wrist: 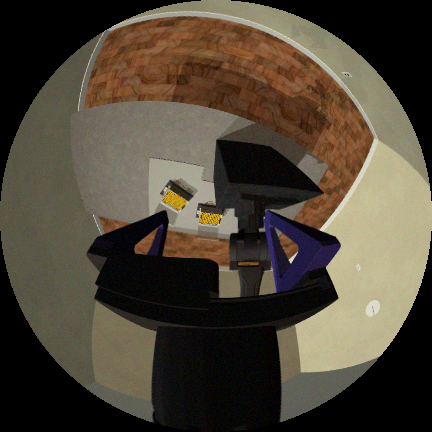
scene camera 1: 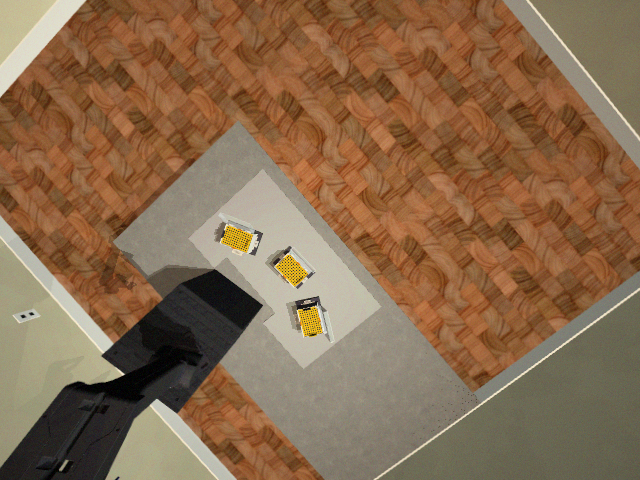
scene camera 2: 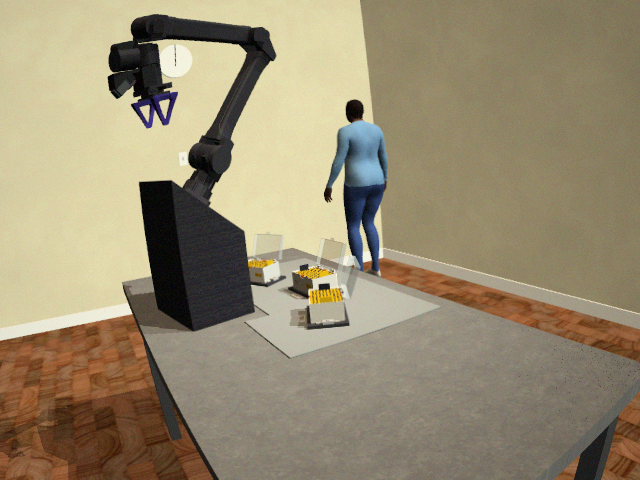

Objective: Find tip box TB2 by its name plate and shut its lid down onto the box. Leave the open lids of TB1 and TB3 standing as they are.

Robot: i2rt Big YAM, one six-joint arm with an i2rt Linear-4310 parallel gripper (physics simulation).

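Places are measured from the arm's base along level axes (x ahead, y left, z up), in centimetres.
Pixels of known places: gripper, fingertip midpoint: (wrist: 215,215) (scene camera 2: 157,126); arm's base, link origin: (wrist: 249,198) (scene camera 1: 187,357) (scene camera 2: 191,202).
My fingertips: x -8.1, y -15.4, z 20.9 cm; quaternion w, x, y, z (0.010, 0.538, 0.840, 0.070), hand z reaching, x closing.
For each thing: its middle in the pictures, then the offset to it from my fingertips. Level surfaces: height alone.
- middle box, body centre: (scene camera 2: 313,271) (scene camera 1: 291,270) (wrist: 209,219) dy +19.2, dx +42.7, dz -47.0 cm
- nearest box, body centre: (scene camera 2: 325,293) (scene camera 1: 310,322) (wrist: 174,201) dy -2.8, dx +37.7, dz -47.0 cm
- grey table, surface height: dz -53.8 cm
- mat, surface height: dz -53.4 cm
Three tip boxes with yellow racks stand on the pale mat, their clear lids upright. One box (scene camera 1: 237,239) (scene camera 2: 264,272) is farthest in scene view 2, with its lid (scene camera 2: 268,246). The middle box (scene camera 1: 293,269) (scene camera 2: 313,280) (wrist: 210,217) has its lid (scene camera 1: 302,262) (scene camera 2: 331,253) open. The nearest box (scene camera 1: 310,320) (scene camera 2: 326,310) (wrist: 175,199) has its lid (scene camera 1: 328,326) leaning outward. The name plates are too small to read, so I cannot tell which is TB2. My gripper (scene camera 2: 157,125) (wrist: 215,215) is open and empty, high above and away from the boxes.
The black arm pedestal (scene camera 1: 227,299) (scene camera 2: 206,268) (wrist: 265,170) stands on the grey table (scene camera 1: 361,403) (scene camera 2: 361,413) (wrist: 125,145), beside the mat (scene camera 1: 263,191) (scene camera 2: 382,310) (wrist: 162,172). In the wrist view it and the arm cover part of the mat. A person (scene camera 2: 363,155) stands beyond the table.
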